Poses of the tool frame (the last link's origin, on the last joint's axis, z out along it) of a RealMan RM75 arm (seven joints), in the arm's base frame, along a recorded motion.
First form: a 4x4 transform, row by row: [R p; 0 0 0 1], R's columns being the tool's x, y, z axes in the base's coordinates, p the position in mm. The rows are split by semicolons.
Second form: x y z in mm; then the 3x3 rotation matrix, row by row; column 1 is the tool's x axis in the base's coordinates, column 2 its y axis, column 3 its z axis. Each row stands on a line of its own. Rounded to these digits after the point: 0 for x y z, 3 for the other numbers.
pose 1, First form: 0.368 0.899 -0.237 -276; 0.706 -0.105 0.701 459; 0.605 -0.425 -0.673 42; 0 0 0 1
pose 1, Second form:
-276 459 42
0.368 0.899 -0.237
0.706 -0.105 0.701
0.605 -0.425 -0.673

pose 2, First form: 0.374 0.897 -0.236 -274; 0.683 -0.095 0.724 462; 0.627 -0.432 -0.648 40; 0 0 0 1
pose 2, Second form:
-274 462 40
0.374 0.897 -0.236
0.683 -0.095 0.724
0.627 -0.432 -0.648

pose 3, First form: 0.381 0.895 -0.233 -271; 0.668 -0.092 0.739 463; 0.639 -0.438 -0.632 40; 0 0 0 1
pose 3, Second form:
-271 463 40
0.381 0.895 -0.233
0.668 -0.092 0.739
0.639 -0.438 -0.632

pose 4, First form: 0.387 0.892 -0.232 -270; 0.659 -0.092 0.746 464; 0.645 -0.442 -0.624 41; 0 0 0 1
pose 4, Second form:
-270 464 41
0.387 0.892 -0.232
0.659 -0.092 0.746
0.645 -0.442 -0.624

